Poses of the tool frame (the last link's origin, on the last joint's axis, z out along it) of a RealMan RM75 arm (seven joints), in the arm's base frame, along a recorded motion.
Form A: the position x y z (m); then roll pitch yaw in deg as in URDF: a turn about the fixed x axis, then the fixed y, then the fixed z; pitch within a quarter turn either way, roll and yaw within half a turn.
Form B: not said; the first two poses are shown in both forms.
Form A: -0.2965 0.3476 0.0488 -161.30 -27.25 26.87
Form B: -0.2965 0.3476 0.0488 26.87 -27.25 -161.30
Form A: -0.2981 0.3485 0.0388 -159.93 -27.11 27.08
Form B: -0.2981 0.3485 0.0388 27.08 -27.11 -159.93
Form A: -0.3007 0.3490 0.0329 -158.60 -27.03 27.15
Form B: -0.3007 0.3490 0.0329 27.15 -27.03 -158.60
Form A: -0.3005 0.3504 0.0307 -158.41 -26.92 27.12
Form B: -0.3005 0.3504 0.0307 27.12 -26.92 -158.41
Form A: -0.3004 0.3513 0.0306 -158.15 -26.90 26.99
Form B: -0.3004 0.3513 0.0306 26.99 -26.90 -158.15
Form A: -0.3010 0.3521 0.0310 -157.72 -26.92 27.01
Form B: -0.3010 0.3521 0.0310 27.01 -26.92 -157.72
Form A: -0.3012 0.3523 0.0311 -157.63 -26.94 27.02
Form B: -0.3012 0.3523 0.0311 27.02 -26.94 -157.63
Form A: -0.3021 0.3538 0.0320 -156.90 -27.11 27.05
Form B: -0.3021 0.3538 0.0320 27.05 -27.11 -156.90
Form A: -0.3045 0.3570 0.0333 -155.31 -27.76 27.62
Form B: -0.3045 0.3570 0.0333 27.62 -27.76 -155.31
